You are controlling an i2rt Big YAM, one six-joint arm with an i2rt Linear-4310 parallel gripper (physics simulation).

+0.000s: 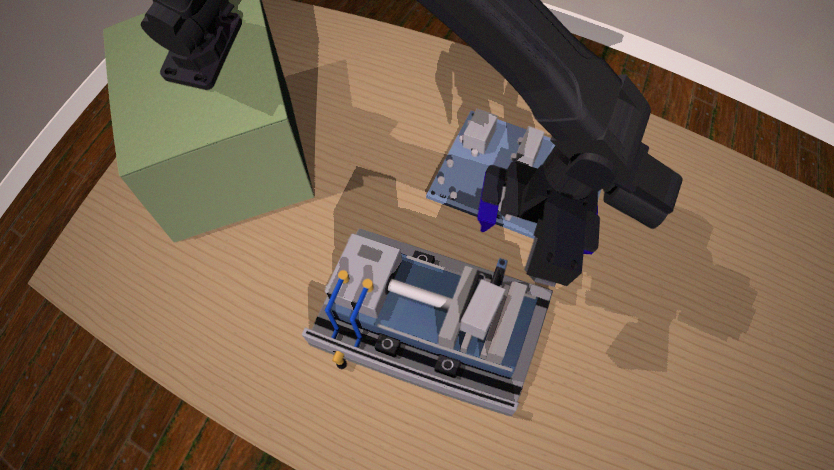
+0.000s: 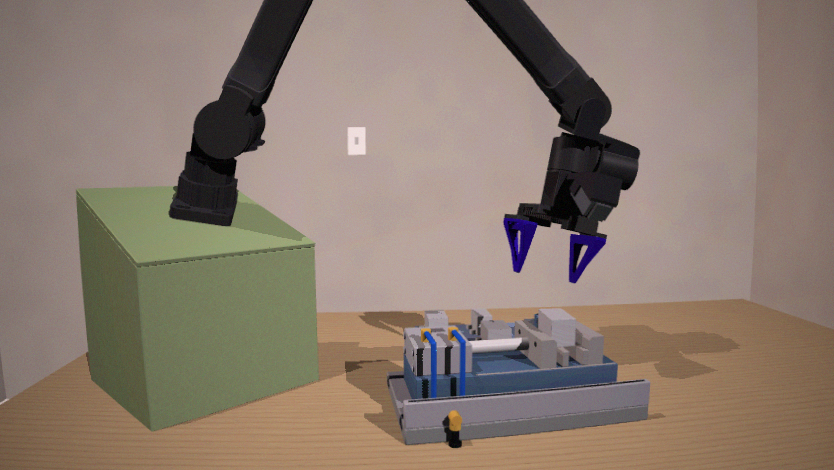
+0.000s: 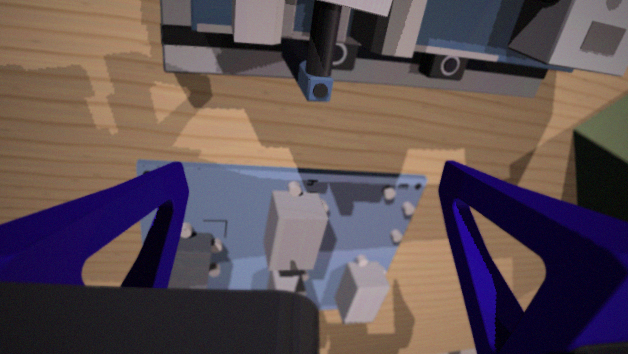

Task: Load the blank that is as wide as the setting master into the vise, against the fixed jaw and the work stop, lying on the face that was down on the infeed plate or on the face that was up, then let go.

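Where they show: gripper, fingertip midpoint: (image 1: 519,238) (image 2: 545,277) (image 3: 313,175); arm's base at its link origin: (image 1: 202,49) (image 2: 205,208).
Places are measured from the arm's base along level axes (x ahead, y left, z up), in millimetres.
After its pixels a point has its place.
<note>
My gripper (image 1: 536,239) @[x 478, y -149, z -104 mm] (image 2: 545,276) @[x 478, y -149, z -104 mm] (image 3: 313,175) @[x 478, y -149, z -104 mm] is open and empty, high above the table between the vise and the infeed plate (image 3: 360,235) @[x 393, y 29, z -245 mm]. A pale block (image 1: 487,303) @[x 456, y -227, z -137 mm] (image 2: 557,326) @[x 437, y -257, z -146 mm] (image 3: 372,5) @[x 449, y -201, z -137 mm] sits between the fixed jaw (image 1: 506,324) @[x 484, y -242, z -157 mm] (image 3: 257,22) and the moving jaw (image 1: 459,303) @[x 421, y -227, z -157 mm] (image 3: 406,25), its top above them. Contact with the fixed jaw and the black work stop (image 1: 499,271) @[x 462, y -173, z -157 mm] (image 3: 322,50) @[x 463, y -179, z -157 mm] cannot be judged. On the plate stand a large pale block (image 3: 297,230) @[x 464, y -24, z -209 mm], a smaller one (image 3: 362,290) @[x 399, y 71, z -209 mm], another (image 3: 285,281) @[x 474, y 53, z -223 mm] and a dark grey block (image 3: 192,260) @[x 552, y 5, z -220 mm]. Which is the setting master is unclear.
The vise's cylinder housing (image 1: 373,262) @[x 302, y -196, z -157 mm] carries blue hoses (image 1: 331,306) @[x 270, y -272, z -145 mm] on its left. A grey rail (image 1: 408,373) @[x 377, y -318, z -203 mm] (image 2: 525,402) @[x 362, y -319, z -213 mm] runs along the front, with a yellow-topped fitting (image 1: 338,357) @[x 280, y -317, z -215 mm] (image 2: 454,421) @[x 275, y -323, z -222 mm] beside it. The green pedestal (image 1: 215,180) @[x 45, y -136, z -132 mm] (image 2: 227,326) @[x 34, y -143, z -144 mm] stands left.
</note>
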